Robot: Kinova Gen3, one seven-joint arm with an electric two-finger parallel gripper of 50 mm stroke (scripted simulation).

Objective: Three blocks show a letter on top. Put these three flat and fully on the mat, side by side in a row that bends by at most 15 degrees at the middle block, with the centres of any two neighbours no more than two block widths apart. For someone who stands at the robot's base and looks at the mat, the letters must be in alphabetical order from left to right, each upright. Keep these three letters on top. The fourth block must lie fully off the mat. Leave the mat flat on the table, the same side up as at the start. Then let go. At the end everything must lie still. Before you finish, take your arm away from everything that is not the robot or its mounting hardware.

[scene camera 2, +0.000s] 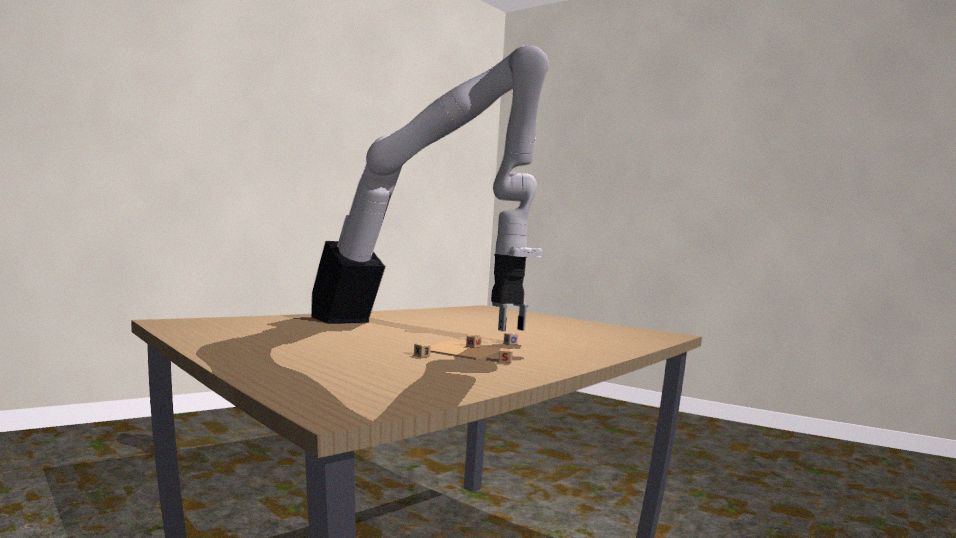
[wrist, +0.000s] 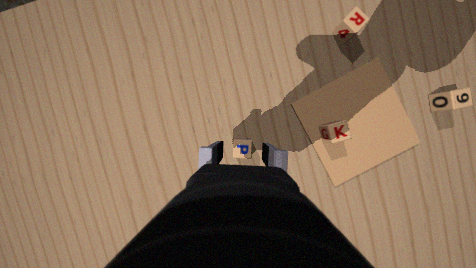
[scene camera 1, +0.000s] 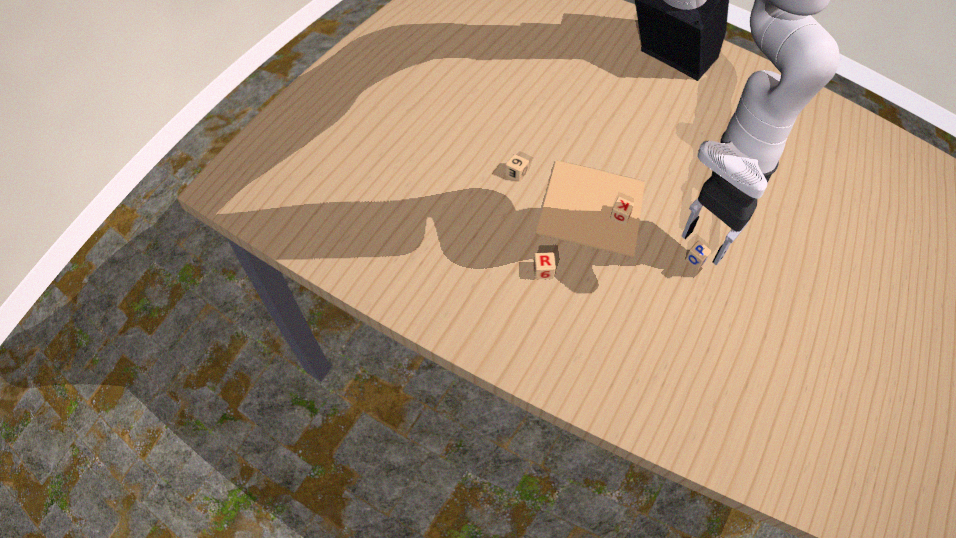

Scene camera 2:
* my gripper: 511,330
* tan mat: 452,348
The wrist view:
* my gripper: 242,150
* tan mat: 379,127
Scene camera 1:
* my gripper: 702,246
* tan mat: 579,201
